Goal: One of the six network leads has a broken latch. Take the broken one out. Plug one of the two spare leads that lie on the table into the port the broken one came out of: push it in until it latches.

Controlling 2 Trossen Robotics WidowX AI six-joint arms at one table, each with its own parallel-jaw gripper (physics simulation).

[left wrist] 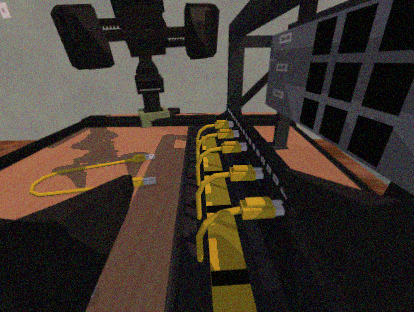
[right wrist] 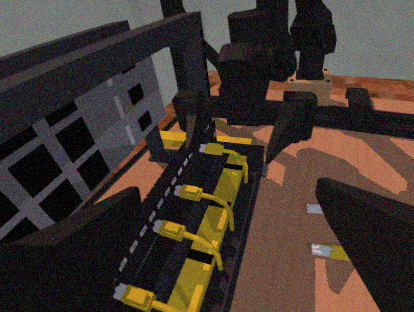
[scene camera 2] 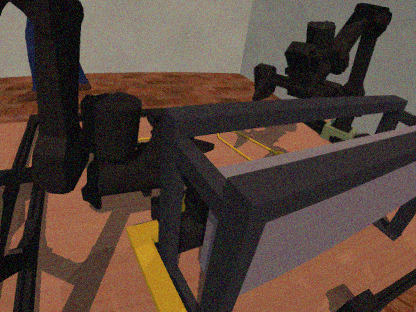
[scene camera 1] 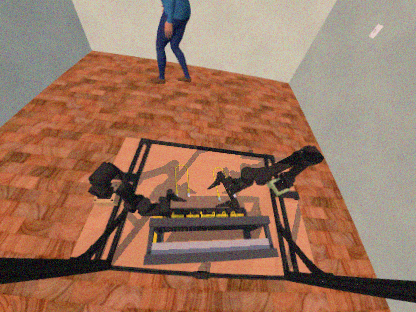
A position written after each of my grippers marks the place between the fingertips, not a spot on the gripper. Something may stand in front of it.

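Observation:
Left gripper (scene camera 2: pixel 227 160), (left wrist: pixel 208 178), (right wrist: pixel 224 156): open, holds nothing. Right gripper (scene camera 2: pixel 273 107), (left wrist: pixel 161 53), (right wrist: pixel 227 191): open, holds nothing. Yellow cable bar (scene camera 2: pixel 142 237), (left wrist: pixel 225 252), (right wrist: pixel 196 272). Grey front plate (scene camera 2: pixel 289 241).

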